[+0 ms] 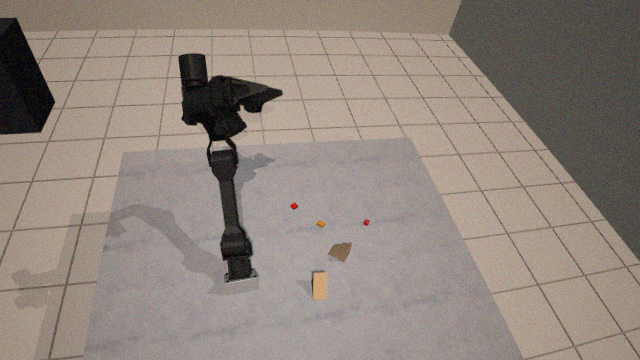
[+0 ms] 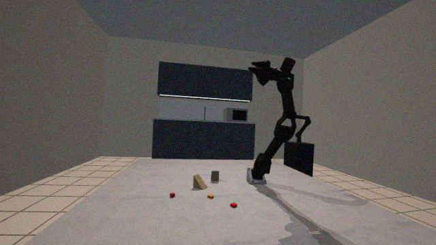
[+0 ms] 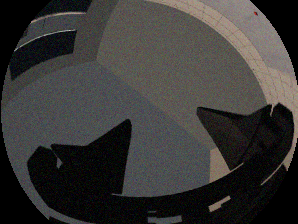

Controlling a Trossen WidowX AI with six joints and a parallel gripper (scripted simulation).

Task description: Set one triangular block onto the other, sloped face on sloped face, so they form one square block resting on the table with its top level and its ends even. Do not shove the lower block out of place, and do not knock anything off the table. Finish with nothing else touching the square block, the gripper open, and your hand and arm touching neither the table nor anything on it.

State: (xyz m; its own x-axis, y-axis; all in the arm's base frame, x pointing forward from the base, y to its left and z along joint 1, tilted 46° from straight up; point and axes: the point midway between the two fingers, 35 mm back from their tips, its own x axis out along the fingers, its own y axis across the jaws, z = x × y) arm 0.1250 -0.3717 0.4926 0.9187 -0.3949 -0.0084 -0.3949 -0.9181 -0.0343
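Now: the tan triangular block 660 mm below my gripper tip, 250 mm ahead of it and 20 mm to the right of it. Round my gripper tip: small orange cube 670 mm below, 200 mm ahead, 120 mm to the left.
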